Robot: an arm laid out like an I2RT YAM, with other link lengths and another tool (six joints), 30 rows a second.
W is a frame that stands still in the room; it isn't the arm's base.
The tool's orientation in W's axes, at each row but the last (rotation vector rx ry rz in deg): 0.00 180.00 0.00; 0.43 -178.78 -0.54; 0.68 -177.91 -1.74; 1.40 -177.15 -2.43; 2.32 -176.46 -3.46; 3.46 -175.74 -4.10
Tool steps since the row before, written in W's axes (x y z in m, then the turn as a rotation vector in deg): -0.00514 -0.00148 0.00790 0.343 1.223 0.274; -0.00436 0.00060 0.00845 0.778 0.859 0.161; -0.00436 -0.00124 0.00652 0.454 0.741 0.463; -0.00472 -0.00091 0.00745 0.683 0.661 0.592; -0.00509 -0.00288 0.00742 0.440 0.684 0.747; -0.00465 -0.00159 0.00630 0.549 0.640 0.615
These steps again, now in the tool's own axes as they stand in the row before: 0.00514 -0.00148 -0.00790 -0.343 1.223 -0.274; 0.00454 0.00067 -0.00835 -0.779 0.856 -0.172; 0.00460 -0.00108 -0.00638 -0.443 0.747 -0.465; 0.00509 -0.00063 -0.00723 -0.664 0.667 -0.607; 0.00561 -0.00245 -0.00720 -0.413 0.702 -0.746; 0.00515 -0.00111 -0.00601 -0.529 0.648 -0.624
